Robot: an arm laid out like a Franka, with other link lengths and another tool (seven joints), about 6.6 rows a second.
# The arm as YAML. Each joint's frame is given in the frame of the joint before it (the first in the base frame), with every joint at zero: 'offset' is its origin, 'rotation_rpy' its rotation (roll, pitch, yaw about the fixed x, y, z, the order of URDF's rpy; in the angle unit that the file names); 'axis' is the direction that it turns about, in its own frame. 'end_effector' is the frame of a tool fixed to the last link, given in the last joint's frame.
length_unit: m
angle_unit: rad
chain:
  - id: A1
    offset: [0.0, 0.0, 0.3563]
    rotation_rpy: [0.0, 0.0, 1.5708]
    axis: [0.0, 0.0, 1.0]
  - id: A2
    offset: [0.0, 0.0, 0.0]
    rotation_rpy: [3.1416, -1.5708, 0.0]
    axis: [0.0, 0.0, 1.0]
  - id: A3
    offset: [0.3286, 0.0, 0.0]
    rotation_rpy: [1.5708, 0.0, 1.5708]
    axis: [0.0, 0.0, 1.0]
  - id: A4
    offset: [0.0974, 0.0, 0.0]
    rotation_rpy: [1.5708, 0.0, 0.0]
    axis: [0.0, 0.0, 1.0]
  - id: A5
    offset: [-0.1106, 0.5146, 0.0]
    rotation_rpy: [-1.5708, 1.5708, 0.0]
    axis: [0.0, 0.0, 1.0]
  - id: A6
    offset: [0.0, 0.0, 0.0]
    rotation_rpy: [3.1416, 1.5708, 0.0]
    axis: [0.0, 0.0, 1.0]
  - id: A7
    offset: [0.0, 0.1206, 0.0]
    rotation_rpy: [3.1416, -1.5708, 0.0]
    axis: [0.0, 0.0, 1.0]
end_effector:
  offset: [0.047, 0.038, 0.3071]
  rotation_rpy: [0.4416, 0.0, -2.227]
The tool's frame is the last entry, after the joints.
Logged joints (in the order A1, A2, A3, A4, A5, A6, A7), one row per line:
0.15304 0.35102 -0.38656 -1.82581 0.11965 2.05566 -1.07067
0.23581 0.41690 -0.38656 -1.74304 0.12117 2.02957 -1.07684
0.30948 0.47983 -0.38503 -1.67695 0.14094 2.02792 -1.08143
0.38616 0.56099 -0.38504 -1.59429 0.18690 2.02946 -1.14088
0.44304 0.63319 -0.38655 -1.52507 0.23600 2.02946 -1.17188
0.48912 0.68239 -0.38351 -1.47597 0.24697 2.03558 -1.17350
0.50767 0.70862 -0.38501 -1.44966 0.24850 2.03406 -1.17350
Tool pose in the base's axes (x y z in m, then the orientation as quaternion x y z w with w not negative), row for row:
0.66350 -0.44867 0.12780 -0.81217 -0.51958 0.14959 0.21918
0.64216 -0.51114 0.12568 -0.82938 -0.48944 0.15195 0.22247
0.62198 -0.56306 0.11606 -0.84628 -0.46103 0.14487 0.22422
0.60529 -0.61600 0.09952 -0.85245 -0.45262 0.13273 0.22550
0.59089 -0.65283 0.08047 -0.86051 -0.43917 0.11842 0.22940
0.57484 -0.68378 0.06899 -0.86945 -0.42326 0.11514 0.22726
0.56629 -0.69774 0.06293 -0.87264 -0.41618 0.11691 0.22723
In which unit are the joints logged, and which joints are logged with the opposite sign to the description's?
The joints are logged in radians. Opposite sign: A1.
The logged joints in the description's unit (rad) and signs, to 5 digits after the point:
-0.15304 0.35102 -0.38656 -1.82581 0.11965 2.05566 -1.07067
-0.23581 0.41690 -0.38656 -1.74304 0.12117 2.02957 -1.07684
-0.30948 0.47983 -0.38503 -1.67695 0.14094 2.02792 -1.08143
-0.38616 0.56099 -0.38504 -1.59429 0.18690 2.02946 -1.14088
-0.44304 0.63319 -0.38655 -1.52507 0.23600 2.02946 -1.17188
-0.48912 0.68239 -0.38351 -1.47597 0.24697 2.03558 -1.17350
-0.50767 0.70862 -0.38501 -1.44966 0.24850 2.03406 -1.17350

